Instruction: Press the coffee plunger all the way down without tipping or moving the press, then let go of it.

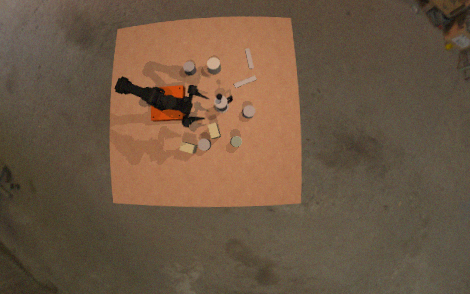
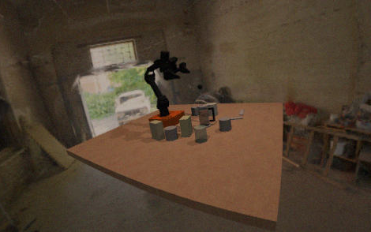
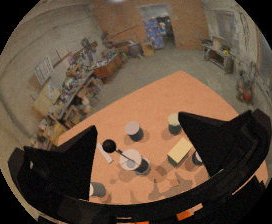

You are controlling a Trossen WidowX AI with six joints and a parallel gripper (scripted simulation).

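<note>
Right now my gripper tip is 230 mm above the coffee press, 80 mm to the right of it and 70 mm short of it.
</note>
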